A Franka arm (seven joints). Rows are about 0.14 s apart.
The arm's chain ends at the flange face. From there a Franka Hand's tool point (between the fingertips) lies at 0.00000 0.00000 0.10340 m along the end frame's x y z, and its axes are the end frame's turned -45 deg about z.
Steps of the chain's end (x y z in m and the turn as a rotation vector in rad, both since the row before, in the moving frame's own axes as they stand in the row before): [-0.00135 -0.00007 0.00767 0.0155 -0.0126 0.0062]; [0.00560 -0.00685 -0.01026 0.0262 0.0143 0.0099]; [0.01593 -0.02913 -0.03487 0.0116 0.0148 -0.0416]
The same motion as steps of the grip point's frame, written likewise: [-0.00069 -0.00306 0.00765 0.0199 0.0021 0.0062]; [0.01177 -0.00174 -0.01031 0.0084 0.0286 0.0099]; [0.03380 -0.00914 -0.03489 -0.0023 0.0187 -0.0416]
